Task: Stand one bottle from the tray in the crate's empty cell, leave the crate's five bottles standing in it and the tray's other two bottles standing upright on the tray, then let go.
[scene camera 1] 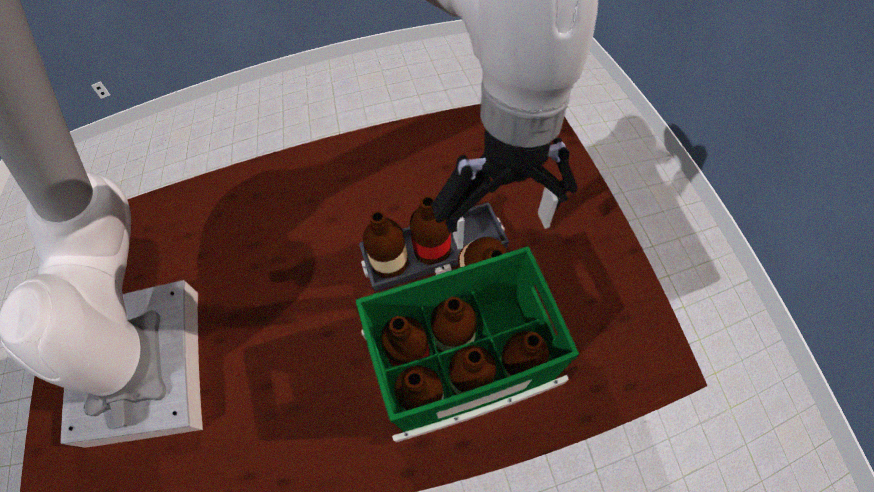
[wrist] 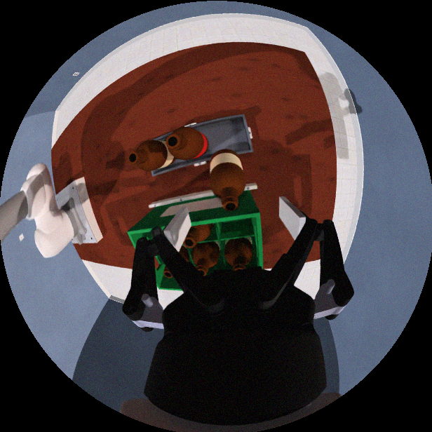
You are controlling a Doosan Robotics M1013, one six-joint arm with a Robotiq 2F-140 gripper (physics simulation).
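Where they show: gripper, fingertip midpoint: (scene camera 1: 501,229); arm's base, link origin: (scene camera 1: 125,363).
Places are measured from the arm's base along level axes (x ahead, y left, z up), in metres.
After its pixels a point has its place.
Observation:
The green crate (scene camera 1: 440,282) @[z 0.098, x 0.635, y -0.084 m] (wrist: 150,220) holds several upright brown bottles (scene camera 1: 454,323) @[z 0.063, x 0.636, y -0.141 m] (wrist: 239,251). Its empty cell (scene camera 1: 502,305) @[z -0.056, x 0.746, y -0.098 m] (wrist: 239,228) is at the tray-side right corner. On the grey tray (scene camera 1: 486,221) @[z -0.059, x 0.791, y 0.085 m] (wrist: 227,132), a cream-label bottle (scene camera 1: 384,241) @[z 0.054, x 0.578, y 0.042 m] (wrist: 150,155) and a red-label bottle (scene camera 1: 429,229) @[z 0.052, x 0.658, y 0.039 m] (wrist: 185,142) stand upright. A third bottle (scene camera 1: 480,251) @[z 0.064, x 0.720, y -0.039 m] (wrist: 227,175), cream-labelled, is tipped between tray and crate, its neck towards the crate; the crate wall partly hides it in the scene view. My gripper (scene camera 1: 503,220) @[z 0.144, x 0.742, y -0.058 m] (wrist: 233,210) is open and empty, above the tray's right end area.
A pale strip (scene camera 1: 483,408) @[z -0.034, x 0.640, y -0.267 m] runs along the crate's front side, and another strip (wrist: 165,202) shows beside its tray-facing wall. The robot's base plate (scene camera 1: 177,348) @[z -0.007, x 0.126, y 0.000 m] (wrist: 92,215) is at the left. The brown table (scene camera 1: 330,183) @[z -0.065, x 0.506, y 0.313 m] (wrist: 240,75) surrounds tray and crate.

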